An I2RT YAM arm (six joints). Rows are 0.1 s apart.
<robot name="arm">
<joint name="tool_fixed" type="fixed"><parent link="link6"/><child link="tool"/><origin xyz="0 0 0" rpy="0 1.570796 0"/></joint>
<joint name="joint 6" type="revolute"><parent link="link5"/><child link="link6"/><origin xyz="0.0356 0 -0.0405"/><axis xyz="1 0 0"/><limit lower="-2.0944" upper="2.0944"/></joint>
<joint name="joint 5" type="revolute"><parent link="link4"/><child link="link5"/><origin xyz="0.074 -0.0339 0.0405"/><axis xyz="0 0 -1"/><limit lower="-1.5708" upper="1.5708"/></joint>
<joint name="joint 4" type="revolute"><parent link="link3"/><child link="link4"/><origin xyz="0.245 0.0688 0.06"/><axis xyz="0 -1 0"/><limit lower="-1.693" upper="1.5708"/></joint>
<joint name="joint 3" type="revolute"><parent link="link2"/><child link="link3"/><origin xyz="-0.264 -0.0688 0"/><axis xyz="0 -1 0"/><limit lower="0" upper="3.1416"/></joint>
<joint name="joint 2" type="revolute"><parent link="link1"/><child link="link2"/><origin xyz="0.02 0.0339 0.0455"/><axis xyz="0 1 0"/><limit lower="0" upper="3.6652"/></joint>
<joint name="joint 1" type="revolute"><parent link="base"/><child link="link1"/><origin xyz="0 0 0.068"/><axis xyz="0 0 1"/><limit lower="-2.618" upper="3.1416"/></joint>
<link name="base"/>
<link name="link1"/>
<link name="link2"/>
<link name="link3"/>
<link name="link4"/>
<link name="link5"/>
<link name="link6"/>
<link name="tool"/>
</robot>
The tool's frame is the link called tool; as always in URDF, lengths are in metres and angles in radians.
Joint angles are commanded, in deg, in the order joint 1, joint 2, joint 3, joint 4, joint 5, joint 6. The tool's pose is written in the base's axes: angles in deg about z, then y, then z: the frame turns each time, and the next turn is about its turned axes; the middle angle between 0 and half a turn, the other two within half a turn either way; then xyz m. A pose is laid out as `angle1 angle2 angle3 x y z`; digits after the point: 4 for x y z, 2 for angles.
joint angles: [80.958, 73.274, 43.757, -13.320, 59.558, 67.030]
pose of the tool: 14.27 110.15 28.39 0.0703 0.2463 0.2353
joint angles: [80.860, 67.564, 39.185, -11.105, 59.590, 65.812]
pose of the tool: 15.23 108.78 30.42 0.0675 0.2265 0.2353
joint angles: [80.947, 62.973, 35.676, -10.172, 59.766, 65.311]
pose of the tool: 15.77 107.84 31.80 0.0647 0.2107 0.2337
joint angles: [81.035, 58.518, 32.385, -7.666, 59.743, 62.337]
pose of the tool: 16.90 106.28 32.30 0.0623 0.1976 0.2335
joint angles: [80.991, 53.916, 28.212, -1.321, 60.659, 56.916]
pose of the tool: 17.59 102.86 32.94 0.0608 0.1855 0.2331
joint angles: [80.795, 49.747, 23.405, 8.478, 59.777, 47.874]
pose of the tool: 19.80 98.88 32.31 0.0597 0.1758 0.2318
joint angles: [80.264, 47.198, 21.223, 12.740, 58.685, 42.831]
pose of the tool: 20.90 96.83 31.47 0.0599 0.1695 0.2327
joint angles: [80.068, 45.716, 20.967, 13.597, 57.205, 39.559]
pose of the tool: 22.37 96.01 30.15 0.0596 0.1670 0.2364
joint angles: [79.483, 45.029, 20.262, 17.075, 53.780, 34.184]
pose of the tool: 25.46 94.54 27.97 0.0602 0.1670 0.2394
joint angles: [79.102, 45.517, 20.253, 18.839, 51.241, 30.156]
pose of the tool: 27.68 94.02 25.14 0.0609 0.1694 0.2408
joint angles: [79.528, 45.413, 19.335, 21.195, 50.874, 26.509]
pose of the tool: 28.55 93.08 22.72 0.0594 0.1693 0.2395
